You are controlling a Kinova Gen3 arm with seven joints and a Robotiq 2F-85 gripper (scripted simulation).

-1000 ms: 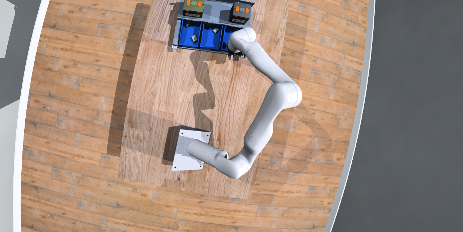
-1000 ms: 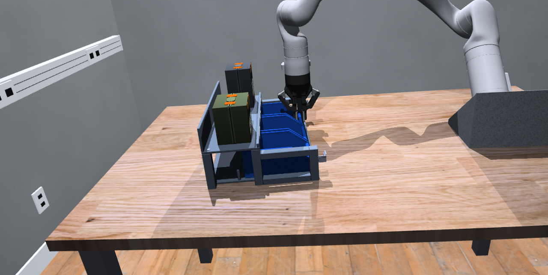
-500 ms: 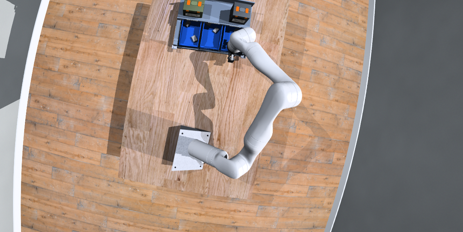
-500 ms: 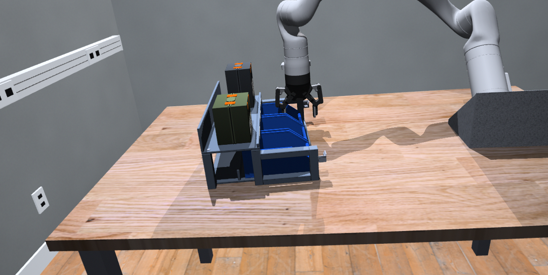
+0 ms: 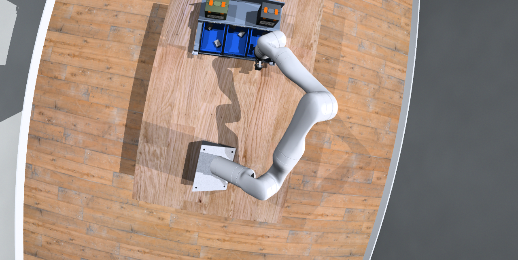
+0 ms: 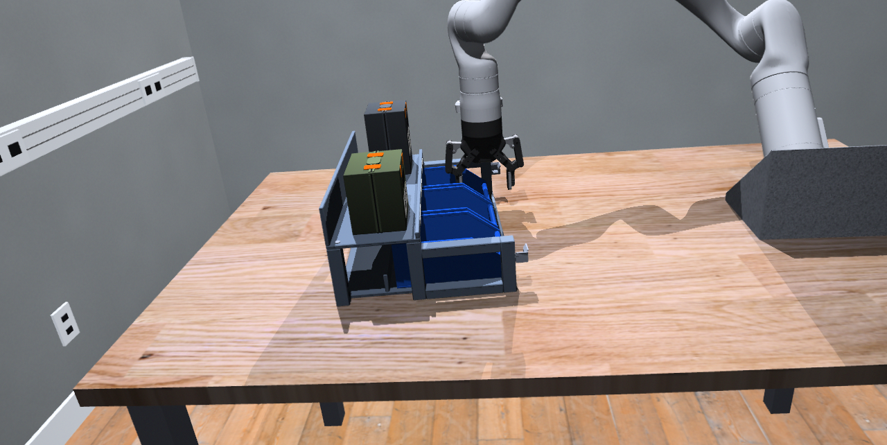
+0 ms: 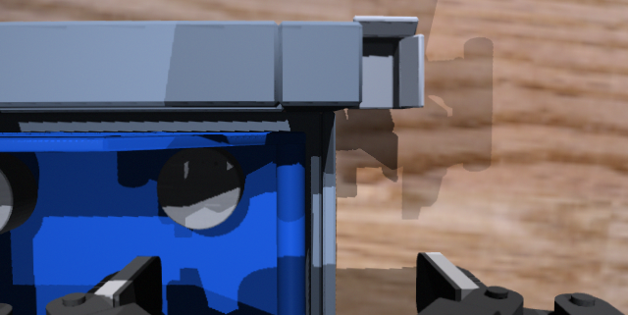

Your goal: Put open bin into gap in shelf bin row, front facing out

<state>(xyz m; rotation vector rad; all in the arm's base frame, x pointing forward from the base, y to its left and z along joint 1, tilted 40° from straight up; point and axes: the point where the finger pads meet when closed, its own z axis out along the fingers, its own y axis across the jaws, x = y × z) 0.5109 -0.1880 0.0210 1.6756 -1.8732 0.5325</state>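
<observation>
Now: hand 120 mm short of the round grey part, 30 mm to the left of it and 30 mm above it. Round my hand: green box: 210 mm to the left, 190 mm ahead, 100 mm above; dark box: 170 mm ahead, 110 mm above, 20 mm to the right; shelf: 110 mm to the left, 110 mm ahead, 20 mm above.
</observation>
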